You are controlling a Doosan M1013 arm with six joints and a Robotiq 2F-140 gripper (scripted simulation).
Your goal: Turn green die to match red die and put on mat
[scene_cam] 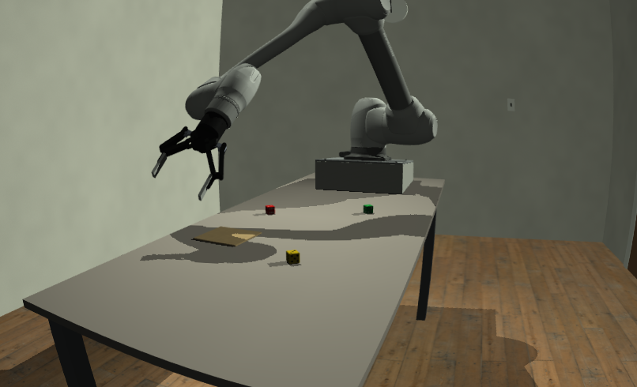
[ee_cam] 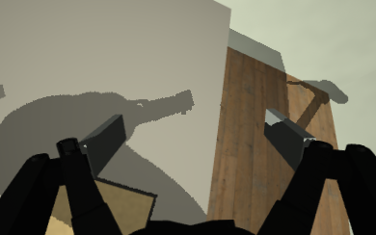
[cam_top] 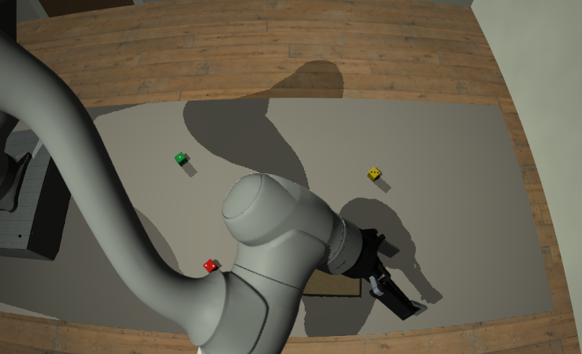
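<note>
Now: hand 420 mm past the red die, 70 mm to the right of it and 150 mm above it. Also, from my hand: tan mat (130 mm behind, 70 mm to the left, 160 mm below); green die (530 mm behind, 370 mm to the left, 150 mm below); yellow die (310 mm to the left, 150 mm below).
</note>
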